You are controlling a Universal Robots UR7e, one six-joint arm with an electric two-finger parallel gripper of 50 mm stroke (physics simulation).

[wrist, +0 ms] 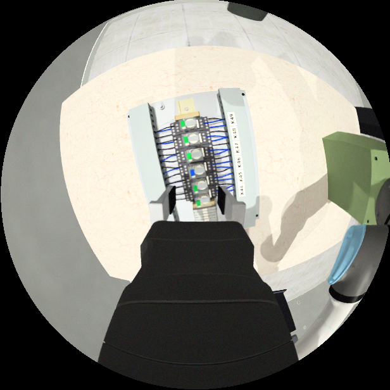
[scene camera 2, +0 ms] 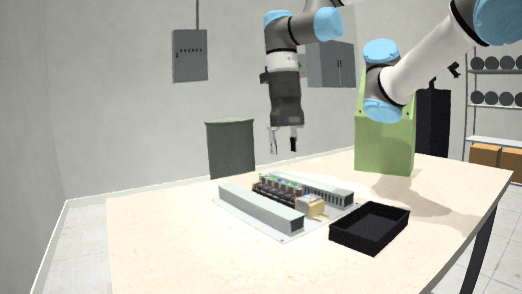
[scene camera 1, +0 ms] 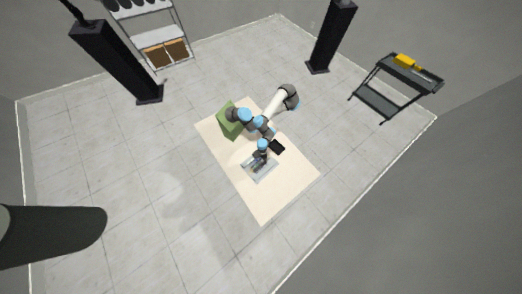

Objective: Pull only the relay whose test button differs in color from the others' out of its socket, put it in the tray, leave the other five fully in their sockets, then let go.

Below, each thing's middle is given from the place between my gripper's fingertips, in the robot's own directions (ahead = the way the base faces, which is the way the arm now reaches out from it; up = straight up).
Labels:
My gripper is now 14 cm above the grey mounting plate (scene camera 2: 310, 224) and 1 cm to the left of it.

